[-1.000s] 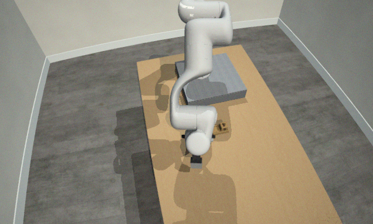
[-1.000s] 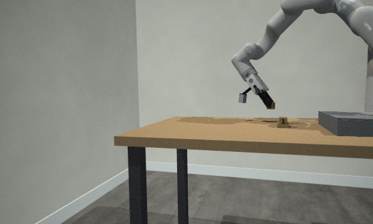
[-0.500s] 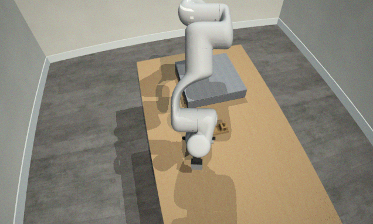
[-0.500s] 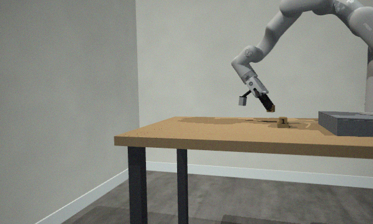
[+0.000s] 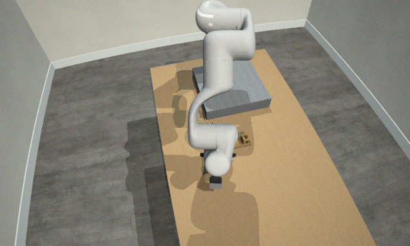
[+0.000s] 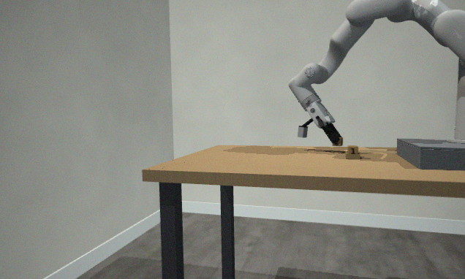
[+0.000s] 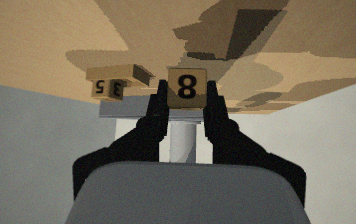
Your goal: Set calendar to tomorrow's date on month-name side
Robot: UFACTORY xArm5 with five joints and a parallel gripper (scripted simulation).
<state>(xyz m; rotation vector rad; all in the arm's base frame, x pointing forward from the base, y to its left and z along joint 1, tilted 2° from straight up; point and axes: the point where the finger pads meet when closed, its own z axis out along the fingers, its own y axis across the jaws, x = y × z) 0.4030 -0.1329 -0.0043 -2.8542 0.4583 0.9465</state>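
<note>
The wooden tray is 120 mm to the left of my hand, 50 mm below it and 50 mm behind it. Also, from my hand: wooden cube (20 mm below, 10 mm behind).
</note>
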